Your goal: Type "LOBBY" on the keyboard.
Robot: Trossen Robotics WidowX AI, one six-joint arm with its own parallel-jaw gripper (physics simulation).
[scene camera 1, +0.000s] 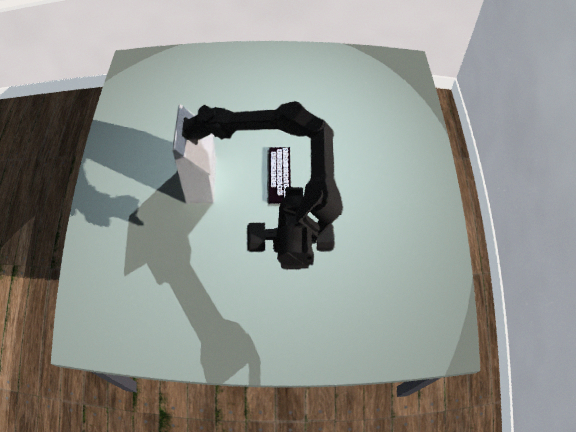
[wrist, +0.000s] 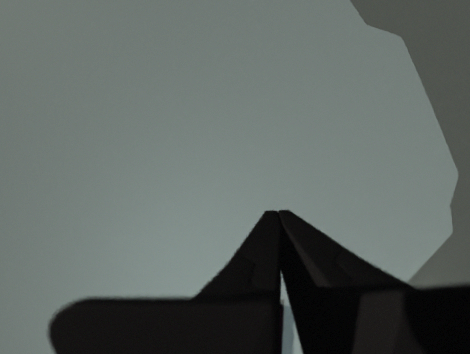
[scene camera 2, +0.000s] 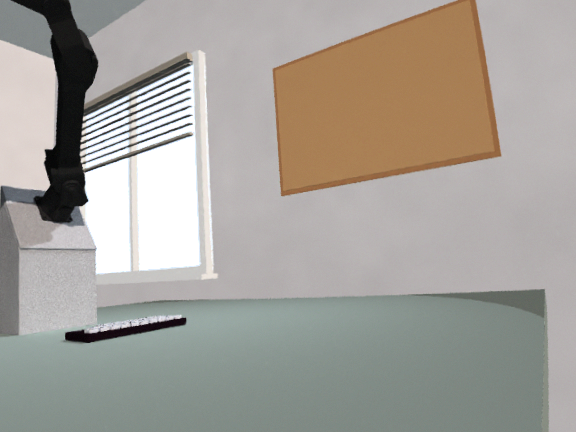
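Where they show: gripper, between the fingertips: (wrist: 276, 222); arm's base, origin of its link: (scene camera 1: 190, 131) (scene camera 2: 53, 209).
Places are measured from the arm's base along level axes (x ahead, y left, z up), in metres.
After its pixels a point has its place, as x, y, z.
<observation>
A small dark keyboard with white keys (scene camera 1: 279, 170) @[0.251, -0.001, -0.226] (scene camera 2: 131, 327) @[0.282, -0.031, -0.232] lies on the table. In the first scene view its lower end is partly covered by the black arm's base, and its letters are too small to read. My gripper (scene camera 1: 190, 132) (scene camera 2: 58, 216) (wrist: 276, 222) @[0.247, -0.383, 0.018] is shut and empty, its tips together in the wrist view. It is well above table height, away from the keyboard, to its upper left in the first scene view. It appears over the sloped top of a pale block; whether they touch cannot be told. No keyboard letters show in the wrist view.
The tall pale block (scene camera 1: 198, 181) @[0.016, -0.093, -0.119] (scene camera 2: 57, 287) @[0.052, -0.021, -0.163] with a sloped top stands left of the keyboard in the first scene view. The green table (scene camera 1: 380, 250) @[0.531, -0.274, -0.244] (scene camera 2: 350, 360) @[0.686, -0.112, -0.244] carries both. A window (scene camera 2: 165, 215) and a cork board (scene camera 2: 385, 105) are on the wall behind.
</observation>
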